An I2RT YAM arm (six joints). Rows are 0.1 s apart.
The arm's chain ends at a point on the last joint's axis. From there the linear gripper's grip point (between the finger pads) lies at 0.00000 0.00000 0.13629 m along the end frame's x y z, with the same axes.
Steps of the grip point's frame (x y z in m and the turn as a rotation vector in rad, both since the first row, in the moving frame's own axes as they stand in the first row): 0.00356, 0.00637, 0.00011, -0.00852, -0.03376, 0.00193; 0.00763, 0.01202, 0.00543, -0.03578, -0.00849, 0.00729; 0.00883, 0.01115, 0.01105, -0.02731, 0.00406, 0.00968; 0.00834, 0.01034, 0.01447, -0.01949, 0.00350, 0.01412; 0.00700, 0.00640, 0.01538, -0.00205, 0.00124, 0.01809; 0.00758, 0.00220, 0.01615, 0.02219, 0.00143, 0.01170
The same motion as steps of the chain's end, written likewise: 0.00816, 0.00521, 0.00019, -0.00852, -0.03376, 0.00193; 0.00880, 0.00715, 0.00552, -0.03578, -0.00849, 0.00729; 0.00829, 0.00743, 0.01110, -0.02731, 0.00406, 0.00968; 0.00788, 0.00768, 0.01450, -0.01949, 0.00350, 0.01412; 0.00683, 0.00612, 0.01538, -0.00205, 0.00124, 0.01809; 0.00737, 0.00522, 0.01618, 0.02219, 0.00143, 0.01170
